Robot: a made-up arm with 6 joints. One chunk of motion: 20 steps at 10 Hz.
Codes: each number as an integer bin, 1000 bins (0 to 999) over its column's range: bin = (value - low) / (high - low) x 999, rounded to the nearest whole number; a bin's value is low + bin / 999 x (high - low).
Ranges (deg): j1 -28..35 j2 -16..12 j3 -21..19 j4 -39..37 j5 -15..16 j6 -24..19
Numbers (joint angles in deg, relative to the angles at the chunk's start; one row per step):
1: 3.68 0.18 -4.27 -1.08 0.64 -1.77
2: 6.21 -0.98 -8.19 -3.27 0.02 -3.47
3: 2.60 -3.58 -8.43 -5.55 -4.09 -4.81
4: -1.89 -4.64 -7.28 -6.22 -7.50 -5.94
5: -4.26 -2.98 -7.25 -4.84 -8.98 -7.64
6: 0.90 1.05 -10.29 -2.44 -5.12 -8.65
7: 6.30 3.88 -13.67 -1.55 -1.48 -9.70
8: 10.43 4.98 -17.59 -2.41 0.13 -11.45
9: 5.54 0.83 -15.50 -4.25 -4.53 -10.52
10: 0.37 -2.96 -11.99 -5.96 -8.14 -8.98
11: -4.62 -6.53 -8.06 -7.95 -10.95 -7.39
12: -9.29 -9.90 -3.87 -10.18 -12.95 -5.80
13: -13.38 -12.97 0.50 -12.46 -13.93 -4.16
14: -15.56 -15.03 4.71 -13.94 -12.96 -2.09
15: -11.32 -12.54 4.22 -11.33 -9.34 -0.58
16: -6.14 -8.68 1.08 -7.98 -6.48 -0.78
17: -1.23 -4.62 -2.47 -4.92 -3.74 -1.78
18: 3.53 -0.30 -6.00 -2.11 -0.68 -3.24
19: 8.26 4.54 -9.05 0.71 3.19 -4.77
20: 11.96 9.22 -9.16 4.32 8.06 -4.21
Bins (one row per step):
1: 502 577 418 498 504 516
2: 542 536 320 470 484 477
3: 485 443 314 440 352 446
4: 414 405 343 431 242 420
5: 376 465 343 449 194 380
6: 458 608 267 481 318 357
7: 544 709 183 492 436 332
8: 609 749 85 481 488 292
9: 532 600 137 457 337 313
10: 450 465 225 434 221 349
11: 371 338 323 408 131 386
12: 297 218 428 379 66 423
13: 232 108 537 349 34 461
14: 197 35 642 329 66 509
15: 264 123 630 364 182 544
16: 347 261 551 408 275 539
17: 424 406 463 448 363 516
18: 500 560 375 485 461 482
19: 575 733 298 522 586 447
20: 634 900 296 569 743 460

